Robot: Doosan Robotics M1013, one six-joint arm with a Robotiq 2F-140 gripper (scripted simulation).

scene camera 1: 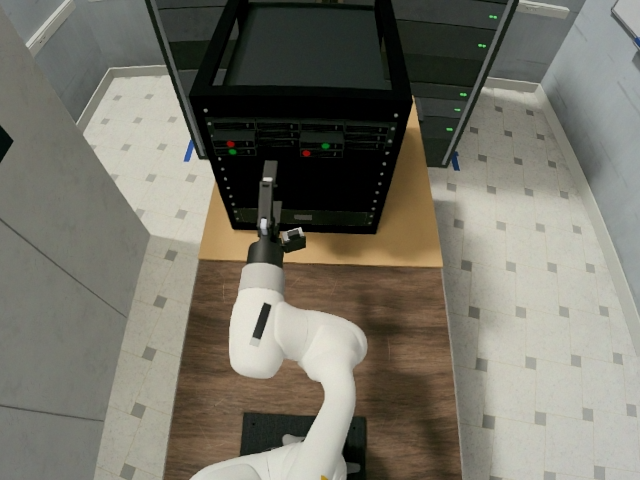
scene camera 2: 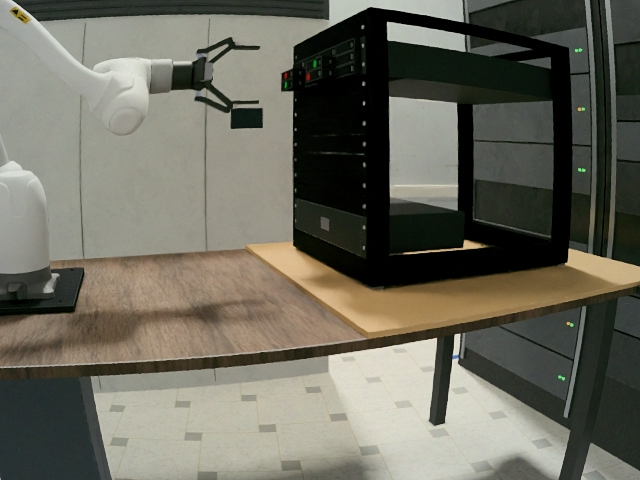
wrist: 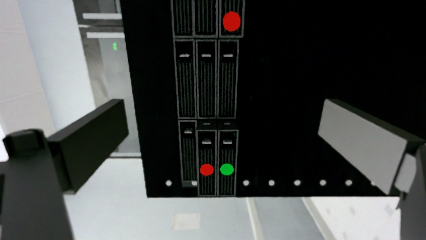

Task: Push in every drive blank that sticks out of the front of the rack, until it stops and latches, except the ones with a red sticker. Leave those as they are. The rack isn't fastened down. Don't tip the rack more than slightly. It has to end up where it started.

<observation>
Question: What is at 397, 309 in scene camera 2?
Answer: A tan board.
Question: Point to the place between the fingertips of my gripper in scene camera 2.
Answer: At 258, 74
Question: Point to a tan board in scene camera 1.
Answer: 407, 236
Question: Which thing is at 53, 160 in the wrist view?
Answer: My gripper.
</observation>
